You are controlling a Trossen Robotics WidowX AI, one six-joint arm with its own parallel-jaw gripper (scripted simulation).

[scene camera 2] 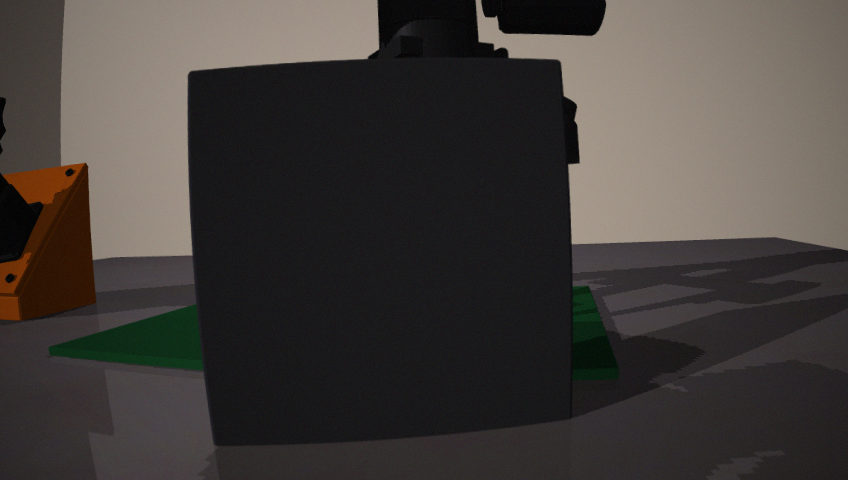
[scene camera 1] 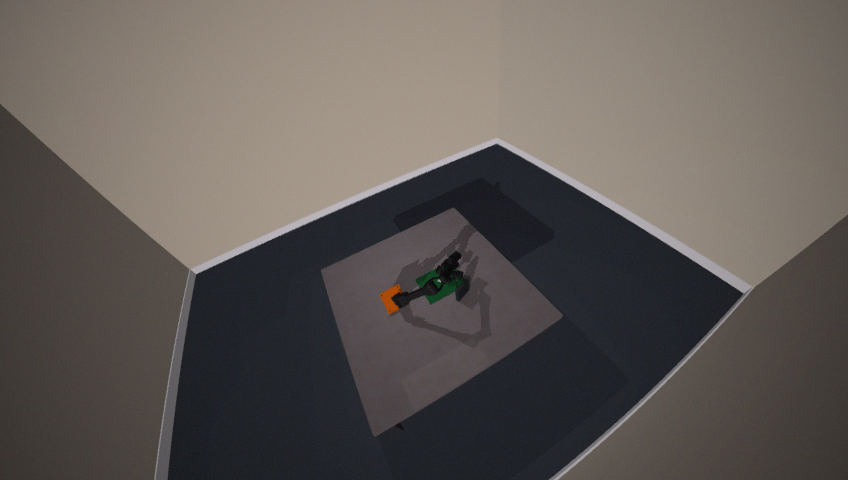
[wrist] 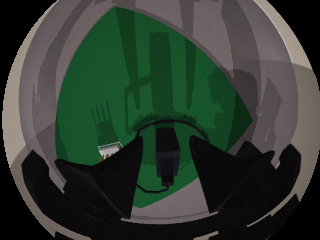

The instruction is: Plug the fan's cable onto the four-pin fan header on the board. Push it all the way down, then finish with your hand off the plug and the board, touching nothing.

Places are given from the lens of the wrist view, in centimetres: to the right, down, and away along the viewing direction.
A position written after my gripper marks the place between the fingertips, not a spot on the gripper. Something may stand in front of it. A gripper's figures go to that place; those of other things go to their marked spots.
my gripper (wrist: 166,140): 0, 2, 10
green board (wrist: 130,70): -3, -5, 9
dark fan plug (wrist: 168,151): 0, 2, 7
